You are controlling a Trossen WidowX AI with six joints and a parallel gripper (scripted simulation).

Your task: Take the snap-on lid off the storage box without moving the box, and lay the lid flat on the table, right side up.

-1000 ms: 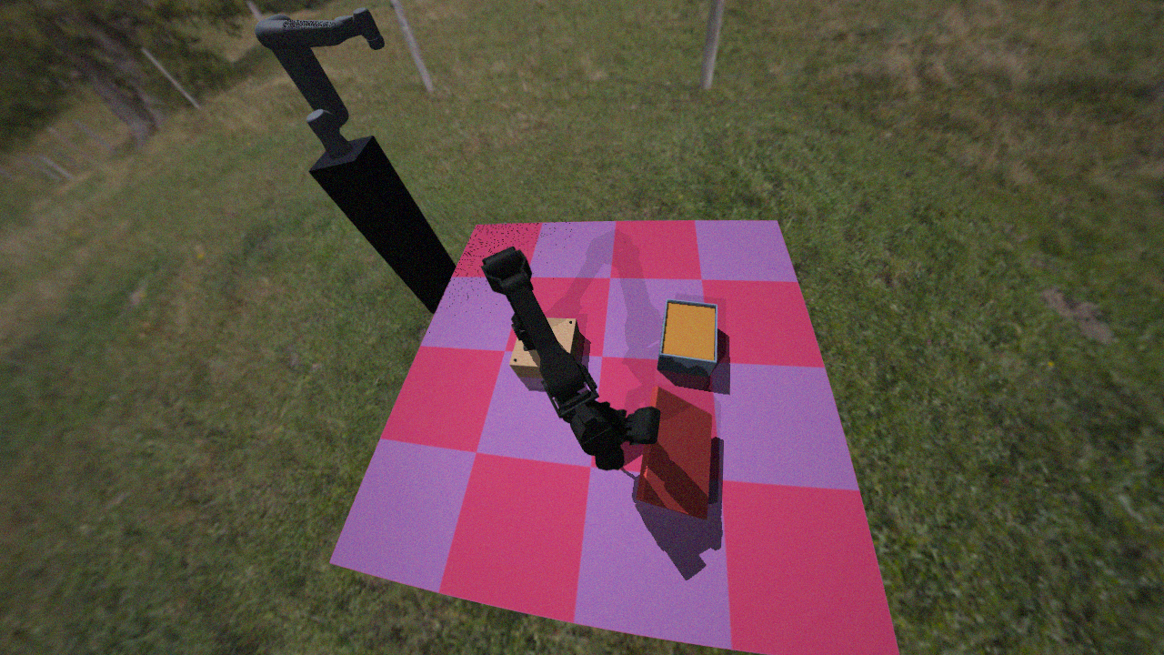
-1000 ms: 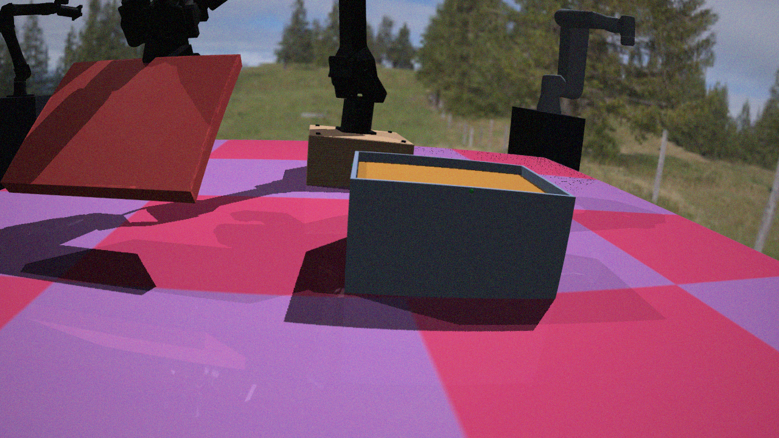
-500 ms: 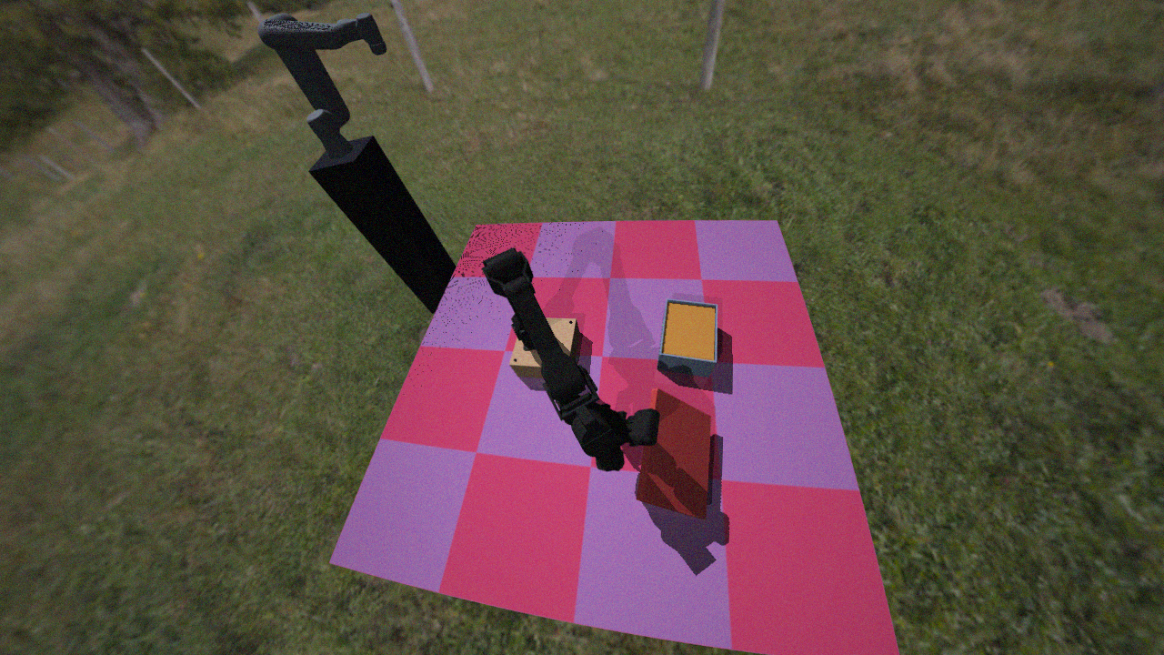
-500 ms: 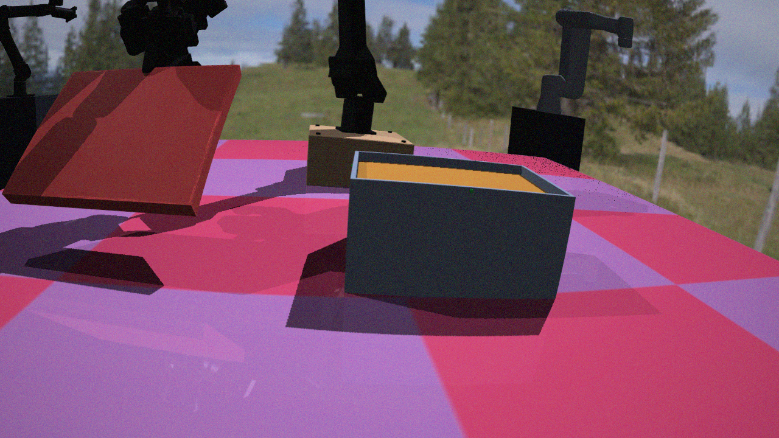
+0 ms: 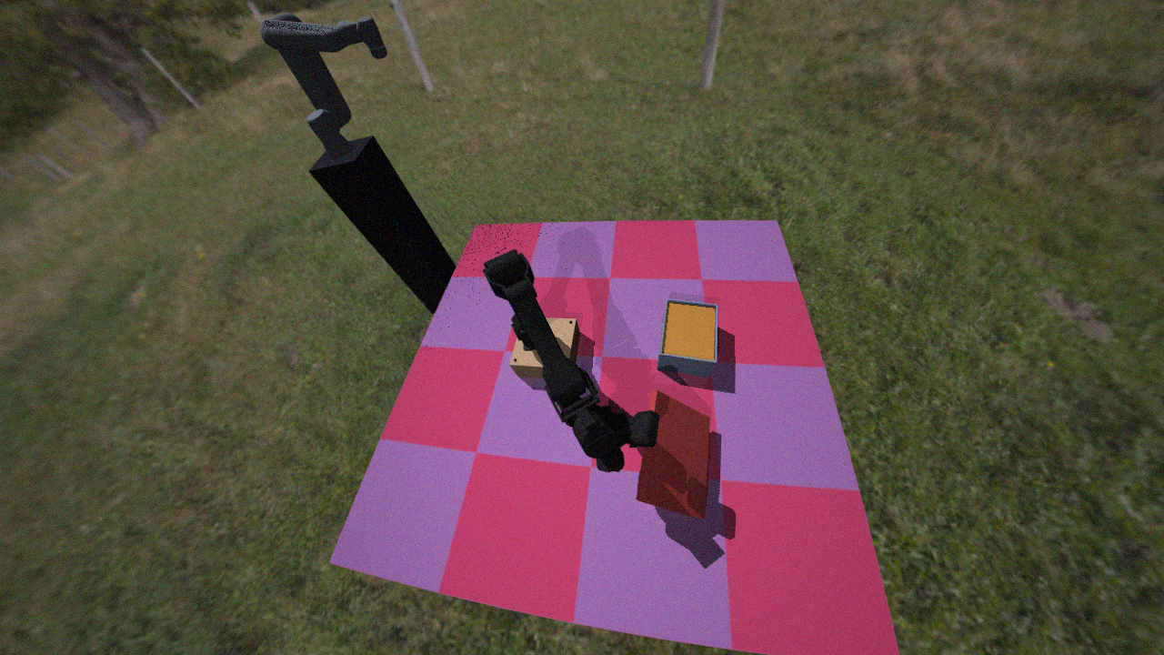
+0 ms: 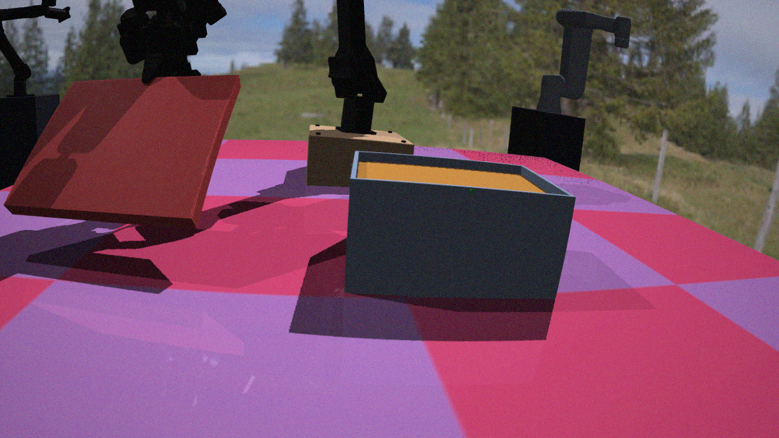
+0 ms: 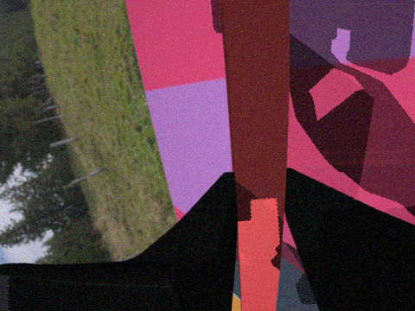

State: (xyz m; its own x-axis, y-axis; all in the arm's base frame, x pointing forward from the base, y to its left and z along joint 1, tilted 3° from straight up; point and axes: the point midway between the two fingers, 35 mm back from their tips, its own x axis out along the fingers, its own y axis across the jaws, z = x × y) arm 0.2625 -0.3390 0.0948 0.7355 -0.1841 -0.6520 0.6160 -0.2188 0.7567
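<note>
Right now the orange-red lid is 60 mm ahead of my gripper tip, 50 mm below it and 20 mm to the right of it. Also, from my gripper tip: grey-blue storage box (320 mm to the left, 170 mm ahead, 120 mm below).
</note>
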